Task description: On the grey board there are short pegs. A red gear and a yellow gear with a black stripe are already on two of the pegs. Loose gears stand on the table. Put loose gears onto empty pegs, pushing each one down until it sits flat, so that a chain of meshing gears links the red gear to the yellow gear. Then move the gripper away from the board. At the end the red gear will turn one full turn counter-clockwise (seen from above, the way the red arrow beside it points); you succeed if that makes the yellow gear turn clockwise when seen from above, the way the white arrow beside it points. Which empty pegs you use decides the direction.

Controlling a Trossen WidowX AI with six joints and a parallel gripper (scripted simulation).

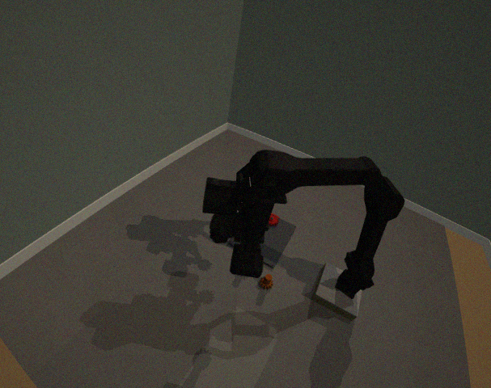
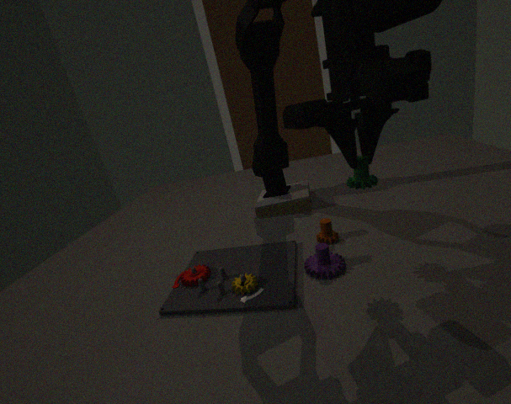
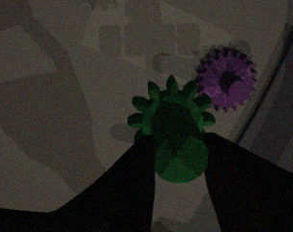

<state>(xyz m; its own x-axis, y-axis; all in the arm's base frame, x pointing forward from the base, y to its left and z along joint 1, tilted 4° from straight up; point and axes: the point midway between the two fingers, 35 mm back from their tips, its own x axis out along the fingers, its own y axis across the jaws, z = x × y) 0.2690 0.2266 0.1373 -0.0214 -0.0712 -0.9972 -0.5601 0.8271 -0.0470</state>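
Now: the red gear 7 cm ahead of my gripper tip, 28 cm to the right of it and 14 cm below it. The rest, counted from my gripper tip: purple gear (3 cm ahead, 7 cm to the right, 14 cm below); then green gear (1 cm below); then orange gear (6 cm behind, 7 cm to the right, 14 cm below).
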